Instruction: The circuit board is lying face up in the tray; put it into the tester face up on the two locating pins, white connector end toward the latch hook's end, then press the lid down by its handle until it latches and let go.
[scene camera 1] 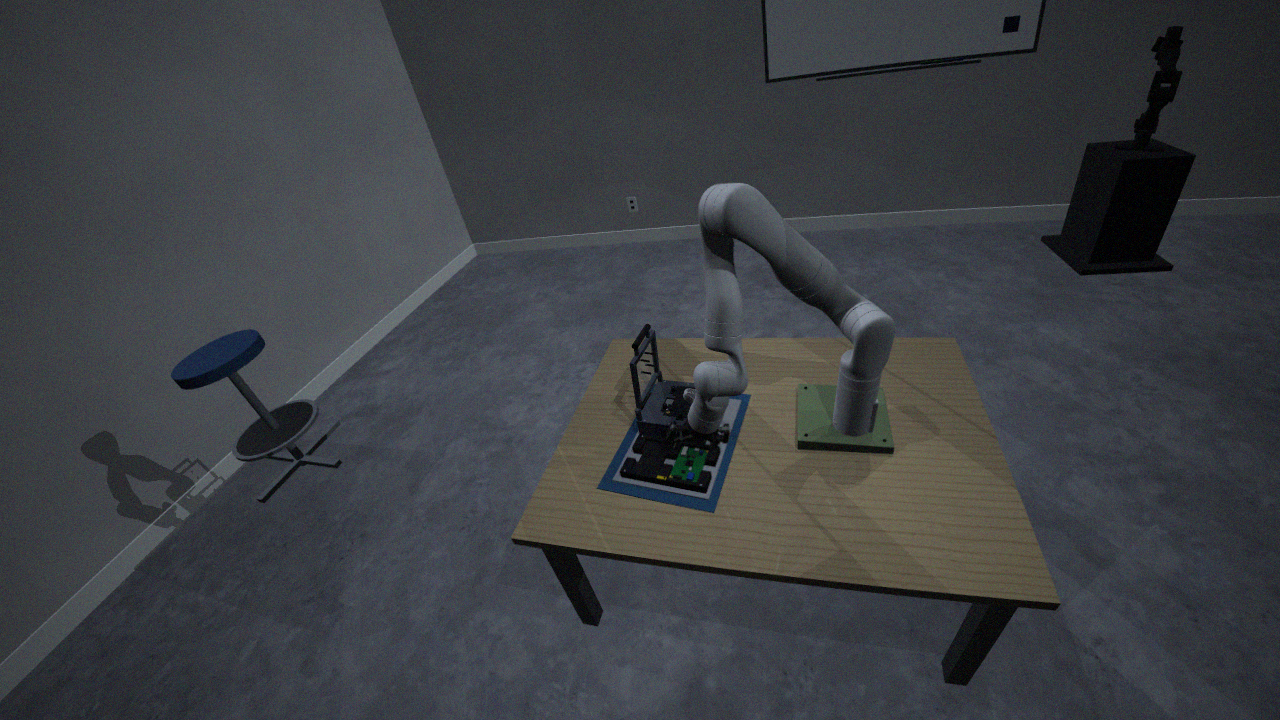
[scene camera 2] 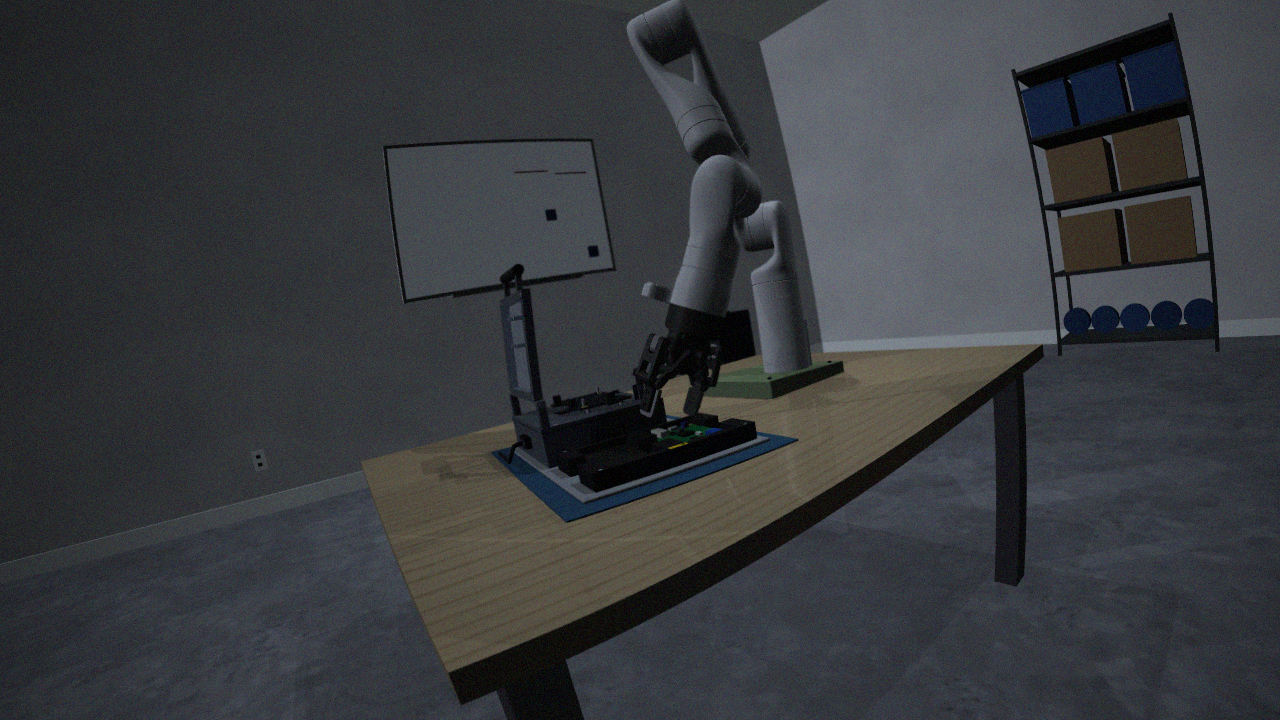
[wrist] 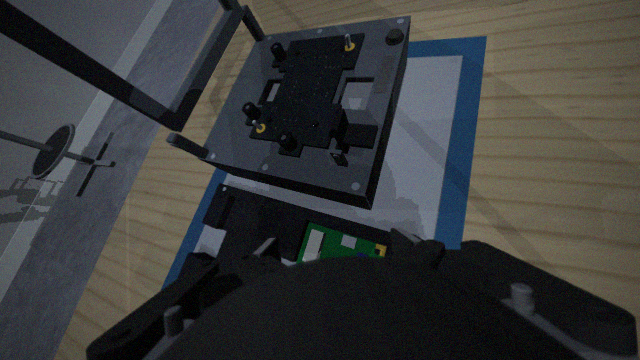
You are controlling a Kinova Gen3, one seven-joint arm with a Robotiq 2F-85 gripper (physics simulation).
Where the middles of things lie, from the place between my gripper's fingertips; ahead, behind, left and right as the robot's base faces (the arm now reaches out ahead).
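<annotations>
There is the green circuit board (scene camera 1: pixel 690 461), 4 cm to the left of my hand, 1 cm ahead of it and 2 cm below it. The latch hook (wrist: pixel 346 134) sits 7 cm to the right of my hand and 2 cm behind it, 5 cm above it, whereas the lid (scene camera 2: pixel 516 309) is 15 cm to the right of my hand, 12 cm ahead of it and 15 cm above it.
</annotations>
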